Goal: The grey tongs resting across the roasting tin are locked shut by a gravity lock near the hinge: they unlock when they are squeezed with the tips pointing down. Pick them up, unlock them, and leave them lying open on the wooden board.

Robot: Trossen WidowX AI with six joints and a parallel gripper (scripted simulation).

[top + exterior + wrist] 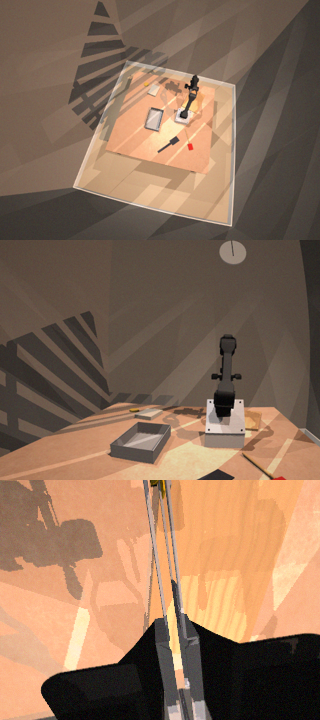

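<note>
Right now my gripper tip is 180 mm above the wooden board, 100 mm past it and 20 mm to the right of it. Round my gripper tip: pale block (500 mm ahead, 180 mm below, 30 mm to the right); grey roasting tin (440 mm to the left, 410 mm ahead, 160 mm below); yellow disc (640 mm ahead, 180 mm below, 120 mm to the right).
</note>
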